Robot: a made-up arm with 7 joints.
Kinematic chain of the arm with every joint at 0, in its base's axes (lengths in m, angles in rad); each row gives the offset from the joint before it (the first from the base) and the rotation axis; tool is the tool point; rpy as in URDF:
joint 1: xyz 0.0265 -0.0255 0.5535 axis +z
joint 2: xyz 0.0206 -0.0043 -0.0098 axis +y
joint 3: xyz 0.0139 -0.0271 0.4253 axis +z
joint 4: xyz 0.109 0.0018 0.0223 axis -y
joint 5: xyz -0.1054 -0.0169 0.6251 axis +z
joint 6: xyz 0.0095 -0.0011 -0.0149 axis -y
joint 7: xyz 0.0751 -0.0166 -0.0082 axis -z
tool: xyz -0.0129 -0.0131 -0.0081 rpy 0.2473 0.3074 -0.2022
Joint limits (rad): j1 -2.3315..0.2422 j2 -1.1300..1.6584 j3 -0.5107..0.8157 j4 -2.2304..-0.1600 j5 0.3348..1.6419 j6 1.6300..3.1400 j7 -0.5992..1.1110
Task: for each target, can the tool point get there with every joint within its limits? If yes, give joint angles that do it. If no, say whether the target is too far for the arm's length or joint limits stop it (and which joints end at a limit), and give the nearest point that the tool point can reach.
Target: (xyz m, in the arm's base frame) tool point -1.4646 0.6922 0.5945
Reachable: no: too far | nearest point -0.8467 0.3948 1.0480 | short by 0.822 m
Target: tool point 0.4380 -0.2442 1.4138
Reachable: yes | joints -0.6121 -0.3734 0.2199 -1.3789 1.4264 2.9977 -0.0357
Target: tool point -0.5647 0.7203 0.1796
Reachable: no: joint limits stop it (at a limit: joint 1, joint 2, joint 3, joint 4, joint 7) | nearest point -0.3503 0.2012 -0.0245 | short by 0.598 m
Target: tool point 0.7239 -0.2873 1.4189
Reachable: yes | joints -0.4866 0.3639 0.4102 -0.5053 1.2672 1.9567 0.1033
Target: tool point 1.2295 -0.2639 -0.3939
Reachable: no: too far | nearest point 0.9523 -0.2090 -0.1086 | short by 0.402 m
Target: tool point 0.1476 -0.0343 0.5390
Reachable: no: joint limits stop it (at a limit: joint 3, joint 4, joint 5, joint 6, joint 7) | nearest point 0.6907 -0.0738 0.5124 | short by 0.545 m
